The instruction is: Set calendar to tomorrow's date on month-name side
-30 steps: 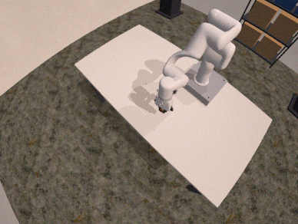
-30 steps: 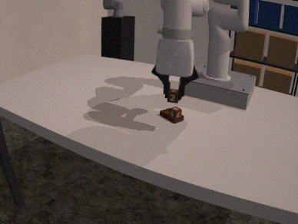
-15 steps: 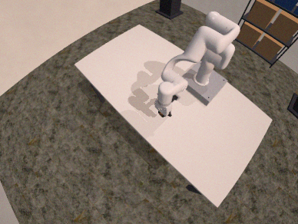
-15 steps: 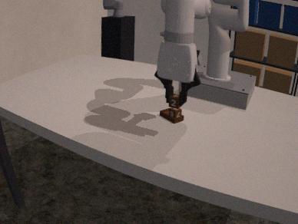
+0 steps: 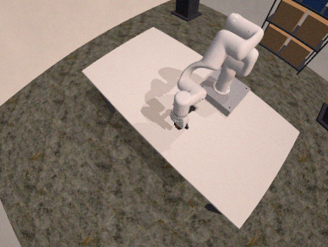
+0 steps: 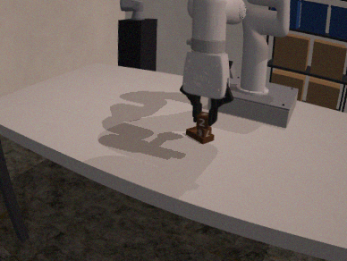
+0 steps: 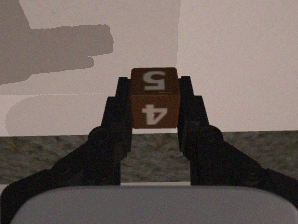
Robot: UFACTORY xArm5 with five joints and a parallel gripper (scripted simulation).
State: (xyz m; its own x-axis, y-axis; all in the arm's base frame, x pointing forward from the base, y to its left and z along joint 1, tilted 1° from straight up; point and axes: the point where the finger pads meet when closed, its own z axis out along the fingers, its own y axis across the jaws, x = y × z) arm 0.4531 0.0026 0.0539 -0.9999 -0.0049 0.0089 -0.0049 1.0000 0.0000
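Right now the tray is 11 cm behind my hand, 6 cm to the right of it and 11 cm below it. Also, from my hand: brown wooden cube: 2 cm below.
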